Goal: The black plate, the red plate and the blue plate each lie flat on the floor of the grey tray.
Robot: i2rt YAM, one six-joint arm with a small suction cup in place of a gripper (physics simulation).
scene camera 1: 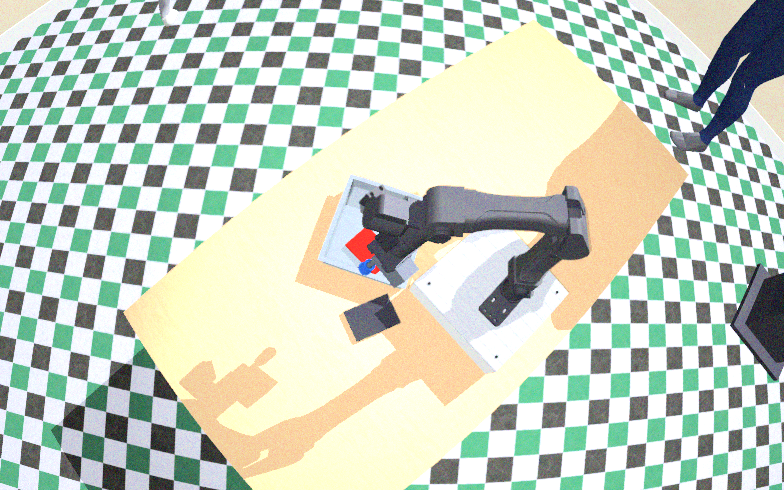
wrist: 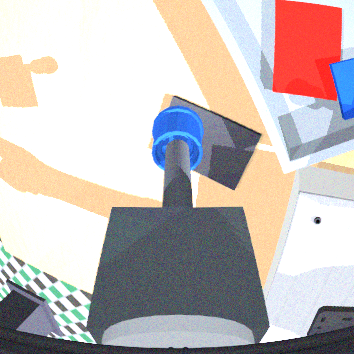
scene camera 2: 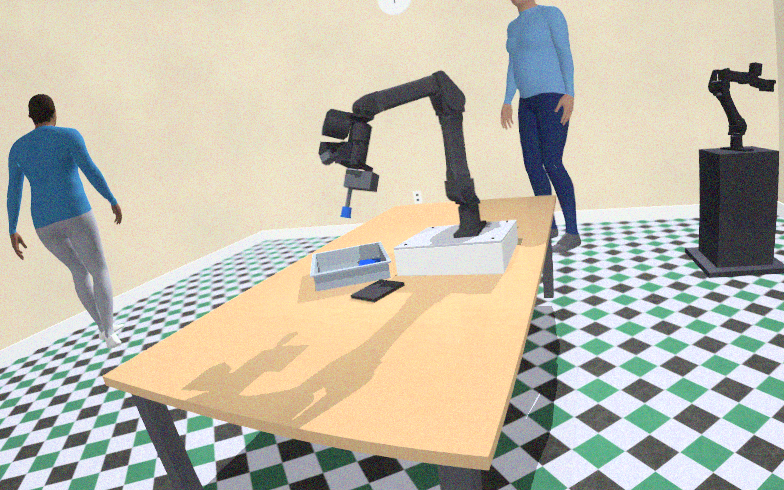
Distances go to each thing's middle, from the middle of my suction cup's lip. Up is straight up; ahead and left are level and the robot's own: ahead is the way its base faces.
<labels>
The black plate [scene camera 1: 372,317] is 200 mm below my suction cup, 70 mm behind it and 40 mm to the left of it. From my suction cup the other things lie so: grey tray [scene camera 1: 347,222] (180 mm below, 120 mm to the right, 80 mm ahead); then red plate [wrist: 304,44] (200 mm below, 80 mm to the right, 60 mm ahead).
</labels>
